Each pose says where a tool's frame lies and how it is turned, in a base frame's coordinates. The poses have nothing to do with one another.
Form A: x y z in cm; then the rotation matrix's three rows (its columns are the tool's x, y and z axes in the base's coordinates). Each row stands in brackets.
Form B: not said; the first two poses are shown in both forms.
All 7 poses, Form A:
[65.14 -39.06 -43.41], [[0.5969 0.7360 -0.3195], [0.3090 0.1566 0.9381], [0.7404 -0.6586 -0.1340]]
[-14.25 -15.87 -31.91], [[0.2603 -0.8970 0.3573], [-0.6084 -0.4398 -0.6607], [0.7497 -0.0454 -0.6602]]
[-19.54 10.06 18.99], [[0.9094 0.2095 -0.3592], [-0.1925 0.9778 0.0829], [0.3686 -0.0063 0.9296]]
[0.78 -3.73 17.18], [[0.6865 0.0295 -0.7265], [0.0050 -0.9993 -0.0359], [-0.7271 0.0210 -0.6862]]
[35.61 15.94 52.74], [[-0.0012 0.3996 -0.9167], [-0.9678 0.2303 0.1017], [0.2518 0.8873 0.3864]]
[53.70 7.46 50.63], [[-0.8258 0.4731 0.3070], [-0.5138 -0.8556 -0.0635], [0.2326 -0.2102 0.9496]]
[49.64 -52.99 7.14], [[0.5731 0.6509 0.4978], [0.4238 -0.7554 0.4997], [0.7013 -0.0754 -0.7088]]
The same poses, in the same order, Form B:
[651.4 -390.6 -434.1], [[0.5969 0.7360 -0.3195], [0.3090 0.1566 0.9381], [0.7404 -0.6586 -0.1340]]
[-142.5 -158.7 -319.1], [[0.2603 -0.8970 0.3573], [-0.6084 -0.4398 -0.6607], [0.7497 -0.0454 -0.6602]]
[-195.4 100.6 189.9], [[0.9094 0.2095 -0.3592], [-0.1925 0.9778 0.0829], [0.3686 -0.0063 0.9296]]
[7.8 -37.3 171.8], [[0.6865 0.0295 -0.7265], [0.0050 -0.9993 -0.0359], [-0.7271 0.0210 -0.6862]]
[356.1 159.4 527.4], [[-0.0012 0.3996 -0.9167], [-0.9678 0.2303 0.1017], [0.2518 0.8873 0.3864]]
[537.0 74.6 506.3], [[-0.8258 0.4731 0.3070], [-0.5138 -0.8556 -0.0635], [0.2326 -0.2102 0.9496]]
[496.4 -529.9 71.4], [[0.5731 0.6509 0.4978], [0.4238 -0.7554 0.4997], [0.7013 -0.0754 -0.7088]]

